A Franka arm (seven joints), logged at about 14 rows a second.
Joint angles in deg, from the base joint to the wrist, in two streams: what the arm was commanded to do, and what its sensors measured. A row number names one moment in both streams.
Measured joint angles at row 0:
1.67, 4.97, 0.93, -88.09, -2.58, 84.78, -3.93
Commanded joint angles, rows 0 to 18:
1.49, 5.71, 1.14, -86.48, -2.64, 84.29, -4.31
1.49, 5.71, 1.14, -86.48, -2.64, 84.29, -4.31
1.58, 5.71, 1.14, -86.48, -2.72, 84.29, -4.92
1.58, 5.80, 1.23, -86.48, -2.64, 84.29, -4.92
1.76, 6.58, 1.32, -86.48, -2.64, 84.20, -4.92
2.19, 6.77, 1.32, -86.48, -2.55, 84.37, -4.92
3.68, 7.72, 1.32, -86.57, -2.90, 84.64, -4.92
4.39, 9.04, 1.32, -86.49, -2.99, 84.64, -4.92
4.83, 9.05, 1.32, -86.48, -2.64, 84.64, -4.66
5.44, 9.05, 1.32, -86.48, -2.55, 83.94, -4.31
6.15, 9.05, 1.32, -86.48, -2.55, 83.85, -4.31
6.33, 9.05, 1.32, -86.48, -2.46, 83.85, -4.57
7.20, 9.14, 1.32, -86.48, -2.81, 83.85, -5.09
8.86, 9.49, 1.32, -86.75, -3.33, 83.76, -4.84
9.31, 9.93, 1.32, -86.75, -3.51, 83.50, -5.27
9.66, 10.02, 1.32, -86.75, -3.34, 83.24, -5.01
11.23, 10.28, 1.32, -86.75, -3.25, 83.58, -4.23
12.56, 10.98, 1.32, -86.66, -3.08, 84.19, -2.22
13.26, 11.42, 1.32, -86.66, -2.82, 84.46, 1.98
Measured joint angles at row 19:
11.32, 10.11, 1.48, -87.92, -2.57, 84.64, -2.71
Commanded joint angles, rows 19 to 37:
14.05, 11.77, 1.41, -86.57, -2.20, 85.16, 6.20
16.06, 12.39, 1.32, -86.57, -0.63, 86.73, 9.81
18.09, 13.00, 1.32, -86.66, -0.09, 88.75, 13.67
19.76, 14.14, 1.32, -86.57, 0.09, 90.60, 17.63
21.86, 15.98, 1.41, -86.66, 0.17, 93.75, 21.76
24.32, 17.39, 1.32, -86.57, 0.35, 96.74, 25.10
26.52, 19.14, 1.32, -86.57, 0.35, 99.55, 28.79
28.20, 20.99, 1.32, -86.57, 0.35, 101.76, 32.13
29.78, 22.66, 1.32, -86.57, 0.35, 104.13, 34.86
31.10, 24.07, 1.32, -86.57, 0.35, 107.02, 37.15
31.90, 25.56, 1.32, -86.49, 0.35, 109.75, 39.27
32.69, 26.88, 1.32, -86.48, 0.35, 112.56, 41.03
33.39, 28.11, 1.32, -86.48, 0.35, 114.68, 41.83
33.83, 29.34, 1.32, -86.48, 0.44, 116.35, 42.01
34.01, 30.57, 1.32, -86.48, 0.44, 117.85, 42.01
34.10, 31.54, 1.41, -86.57, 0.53, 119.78, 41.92
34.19, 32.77, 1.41, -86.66, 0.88, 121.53, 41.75
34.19, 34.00, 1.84, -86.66, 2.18, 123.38, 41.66
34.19, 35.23, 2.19, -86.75, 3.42, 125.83, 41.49
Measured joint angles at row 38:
33.64, 32.80, 1.97, -87.90, 1.29, 122.77, 40.99
